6 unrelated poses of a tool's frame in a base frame.
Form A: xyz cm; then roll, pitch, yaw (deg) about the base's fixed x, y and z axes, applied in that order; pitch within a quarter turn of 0, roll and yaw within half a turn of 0.
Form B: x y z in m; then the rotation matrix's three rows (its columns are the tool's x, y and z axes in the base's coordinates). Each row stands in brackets. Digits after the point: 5 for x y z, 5 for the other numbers.
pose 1, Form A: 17.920 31.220 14.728 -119.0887 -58.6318 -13.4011
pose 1, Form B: [0.17920 0.31220 0.14728], [[0.50636 0.61315 0.60634], [-0.12064 -0.64586 0.75387], [0.85384 -0.45488 -0.25307]]
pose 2, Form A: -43.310 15.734 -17.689 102.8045 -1.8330 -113.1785
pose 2, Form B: [-0.43310 0.15734 -0.17689], [[-0.39340 -0.19146 -0.89921], [-0.91881 0.11590 0.37729], [0.03199 0.97463 -0.22151]]
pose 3, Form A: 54.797 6.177 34.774 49.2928 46.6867 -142.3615
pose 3, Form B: [0.54797 0.06177 0.34774], [[-0.54322 -0.03850 -0.83871], [-0.41892 -0.85329 0.31049], [-0.72761 0.52001 0.44740]]
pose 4, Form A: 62.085 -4.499 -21.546 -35.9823 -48.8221 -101.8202
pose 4, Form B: [0.62085 -0.04499 -0.21546], [[-0.13487 0.70145 0.69984], [-0.64444 -0.59860 0.47579], [0.75267 -0.38683 0.53278]]
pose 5, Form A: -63.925 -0.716 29.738 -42.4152 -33.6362 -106.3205
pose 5, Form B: [-0.63925 -0.00716 0.29738], [[-0.23396 0.60354 0.76224], [-0.79902 -0.56602 0.20293], [0.55392 -0.56157 0.61467]]
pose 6, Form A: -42.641 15.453 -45.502 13.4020 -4.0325 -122.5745
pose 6, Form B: [-0.42641 0.15453 -0.45502], [[-0.53706 0.82852 -0.15849], [-0.84061 -0.51000 0.18244], [0.07032 0.23121 0.97036]]
